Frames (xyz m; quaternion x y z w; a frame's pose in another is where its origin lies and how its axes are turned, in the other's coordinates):
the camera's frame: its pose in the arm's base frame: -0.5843 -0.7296 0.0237 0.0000 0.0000 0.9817 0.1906
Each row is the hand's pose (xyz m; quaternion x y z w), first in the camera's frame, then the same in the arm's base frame.
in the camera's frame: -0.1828 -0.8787 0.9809 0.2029 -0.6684 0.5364 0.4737
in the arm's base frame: -0.0860 0.0169 1.0046 -0.6948 -0.0718 -0.5672 0.4363
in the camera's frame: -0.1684 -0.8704 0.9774 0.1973 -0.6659 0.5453 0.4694
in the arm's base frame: -0.1024 0.0145 1.0011 -0.6913 -0.0668 -0.5647 0.4458
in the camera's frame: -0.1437 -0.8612 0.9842 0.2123 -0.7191 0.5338 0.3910
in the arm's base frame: -0.1288 0.0153 1.0079 -0.7464 -0.0714 -0.4856 0.4495
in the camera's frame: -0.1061 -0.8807 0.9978 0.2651 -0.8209 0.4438 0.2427
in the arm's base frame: -0.1564 0.0474 1.0215 -0.8564 -0.1038 -0.3228 0.3894
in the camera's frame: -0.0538 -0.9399 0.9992 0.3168 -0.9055 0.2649 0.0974
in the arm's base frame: -0.1827 0.1219 1.0229 -0.9493 -0.1384 -0.1461 0.2415
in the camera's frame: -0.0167 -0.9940 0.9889 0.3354 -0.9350 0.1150 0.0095
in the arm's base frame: -0.1969 0.1859 1.0126 -0.9818 -0.1510 -0.0312 0.1111
